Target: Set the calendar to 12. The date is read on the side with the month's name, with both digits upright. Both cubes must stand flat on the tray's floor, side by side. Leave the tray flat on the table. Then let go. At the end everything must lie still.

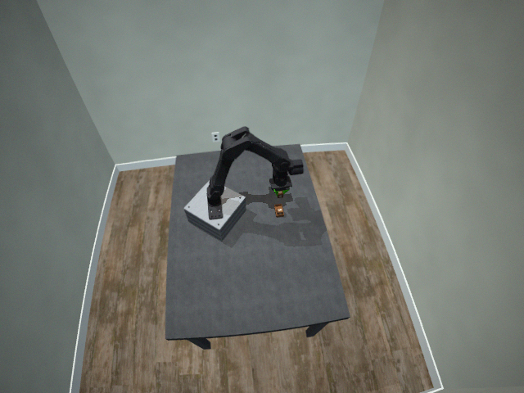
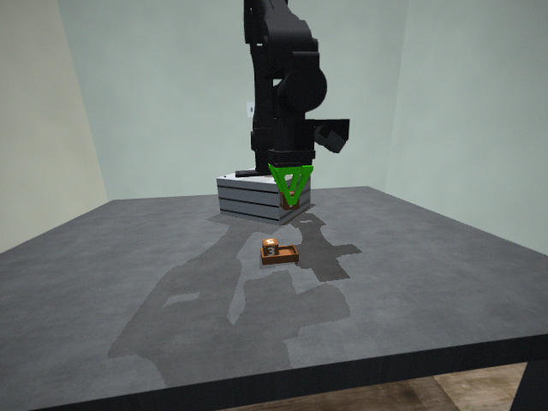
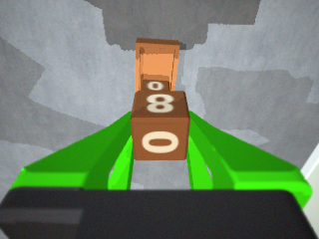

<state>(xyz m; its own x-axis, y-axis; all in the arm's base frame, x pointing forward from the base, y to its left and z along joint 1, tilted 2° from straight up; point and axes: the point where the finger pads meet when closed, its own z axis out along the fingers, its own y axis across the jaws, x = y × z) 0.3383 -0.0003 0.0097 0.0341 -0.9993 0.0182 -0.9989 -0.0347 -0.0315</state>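
Right now my hand is 12 cm above the brown tray and 2 cm to the left of it.
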